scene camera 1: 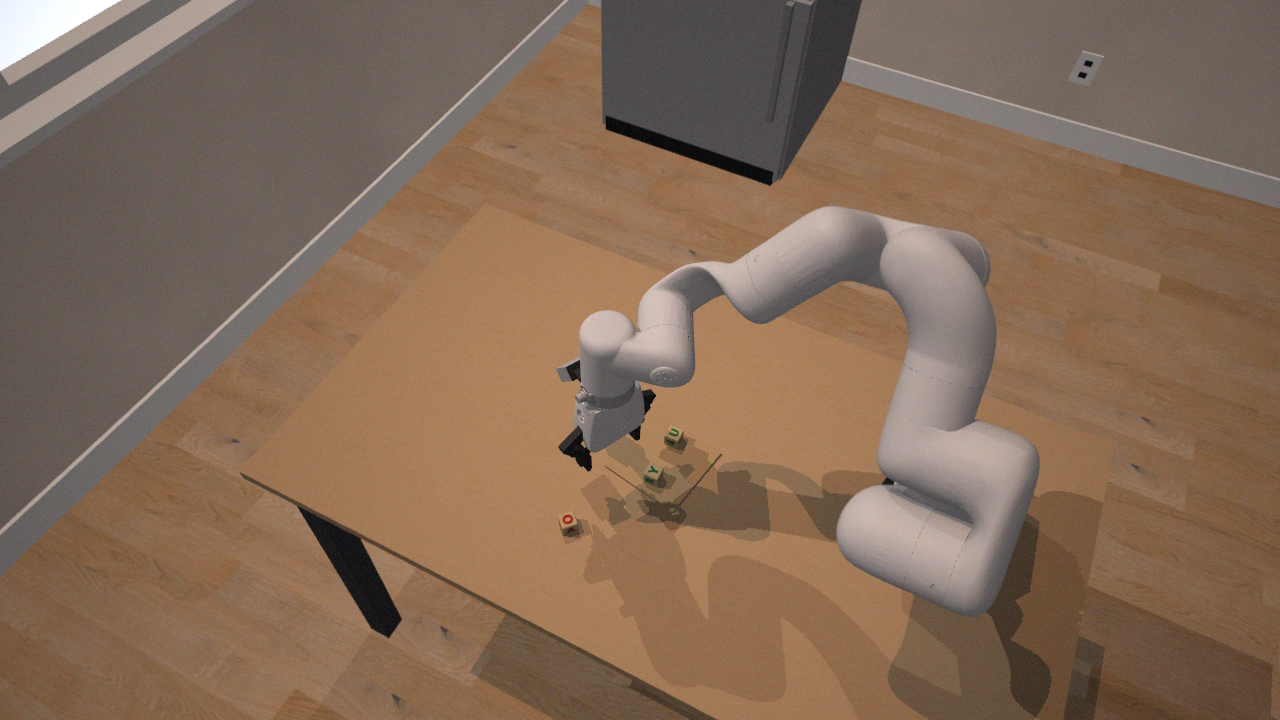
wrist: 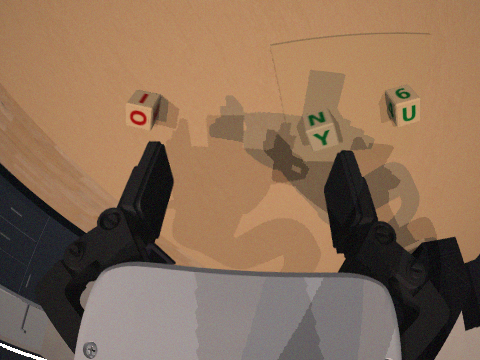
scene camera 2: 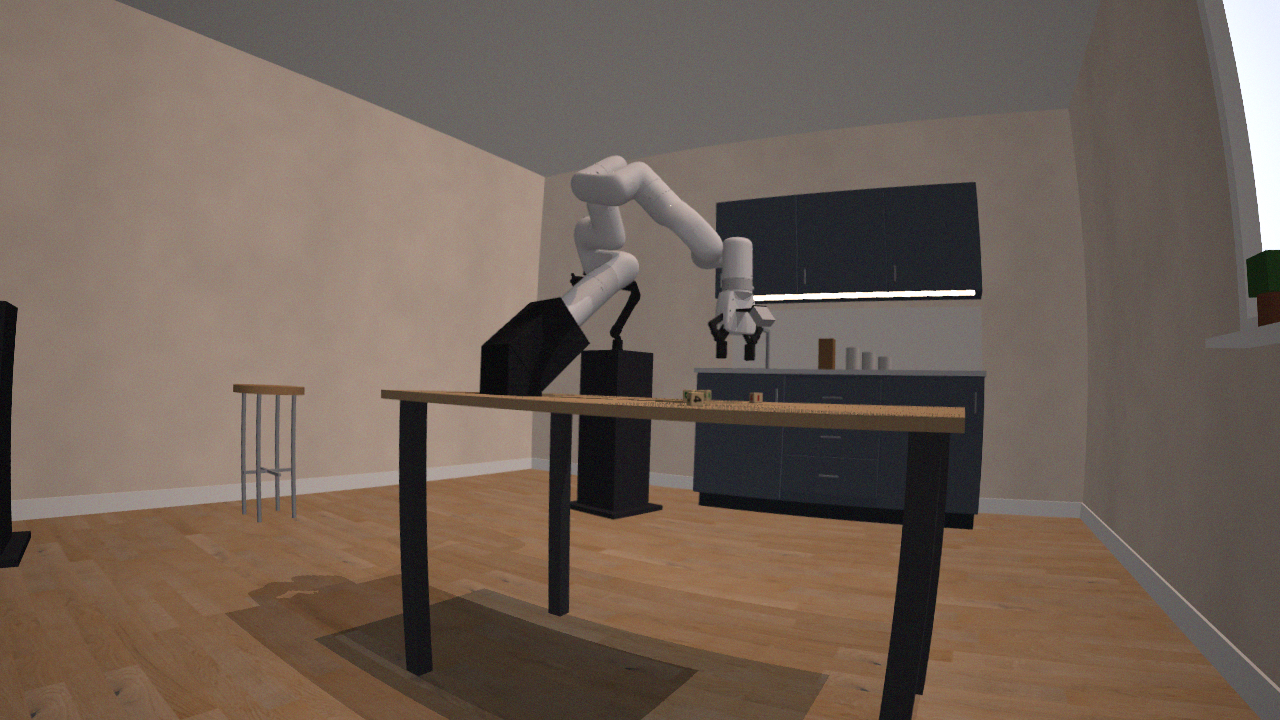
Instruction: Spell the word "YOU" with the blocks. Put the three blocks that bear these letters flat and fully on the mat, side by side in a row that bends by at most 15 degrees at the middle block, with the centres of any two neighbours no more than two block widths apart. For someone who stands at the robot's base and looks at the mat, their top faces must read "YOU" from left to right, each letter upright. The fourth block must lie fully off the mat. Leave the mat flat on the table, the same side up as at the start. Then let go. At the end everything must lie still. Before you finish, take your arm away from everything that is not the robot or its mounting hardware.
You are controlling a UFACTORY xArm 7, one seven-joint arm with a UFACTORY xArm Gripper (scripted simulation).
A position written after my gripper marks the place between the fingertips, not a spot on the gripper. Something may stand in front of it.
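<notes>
You'd find my gripper [scene camera 1: 608,448] in the scene, and there's a mat [scene camera 1: 683,467] too. From the wrist I can see the gripper [wrist: 250,164] again and the mat [wrist: 348,74], plus a U block [wrist: 403,105] and an O block [wrist: 142,109]. And my gripper [scene camera 2: 735,359] is there for you as well.
</notes>
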